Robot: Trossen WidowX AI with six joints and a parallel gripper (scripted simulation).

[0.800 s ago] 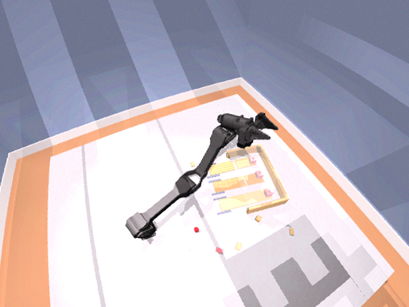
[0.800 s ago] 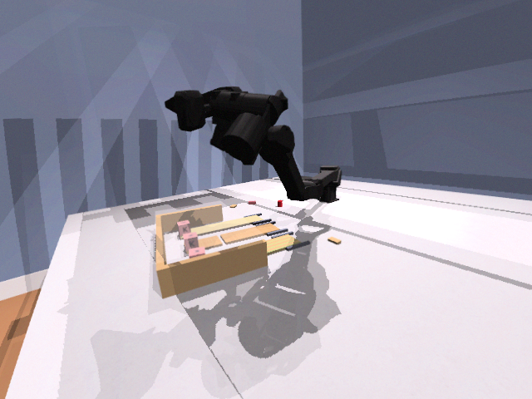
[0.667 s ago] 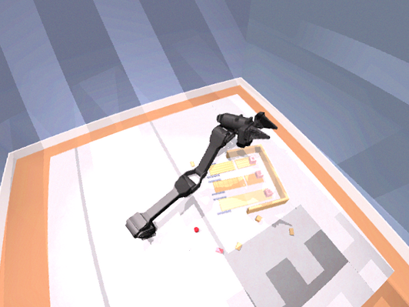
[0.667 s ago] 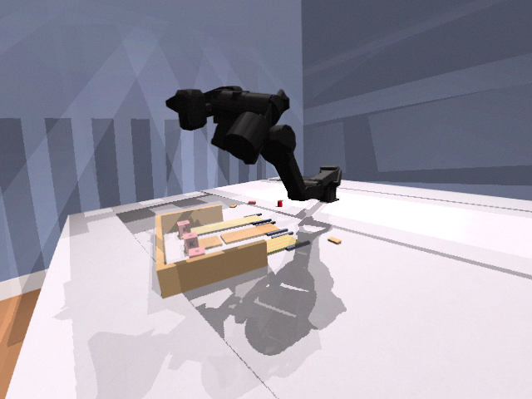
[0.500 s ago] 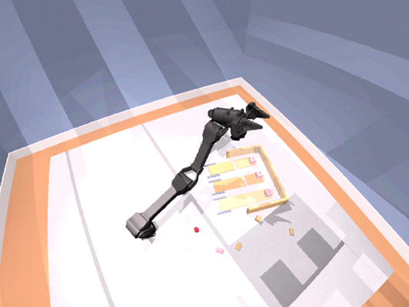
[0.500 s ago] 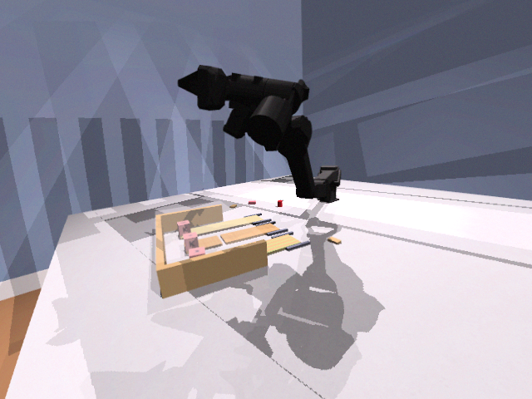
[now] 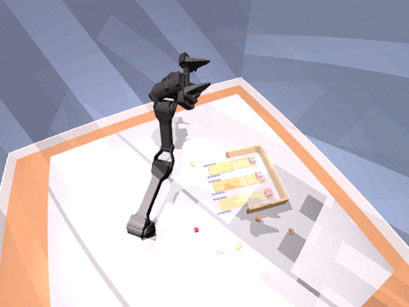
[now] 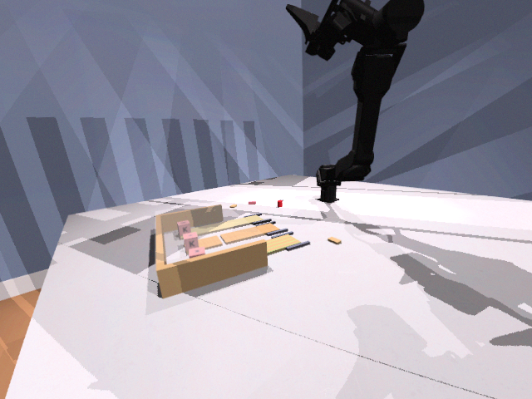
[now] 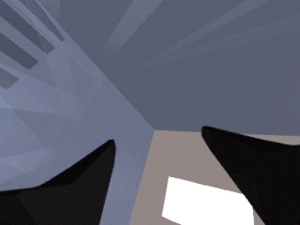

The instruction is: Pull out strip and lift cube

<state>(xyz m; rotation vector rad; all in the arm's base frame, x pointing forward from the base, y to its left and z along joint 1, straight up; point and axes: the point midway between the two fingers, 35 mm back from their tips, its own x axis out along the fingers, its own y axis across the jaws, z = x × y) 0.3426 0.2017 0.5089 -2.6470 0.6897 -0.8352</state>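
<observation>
The red block lies 170 mm behind my gripper tip, 260 mm to the right of it and 510 mm below it.
</observation>
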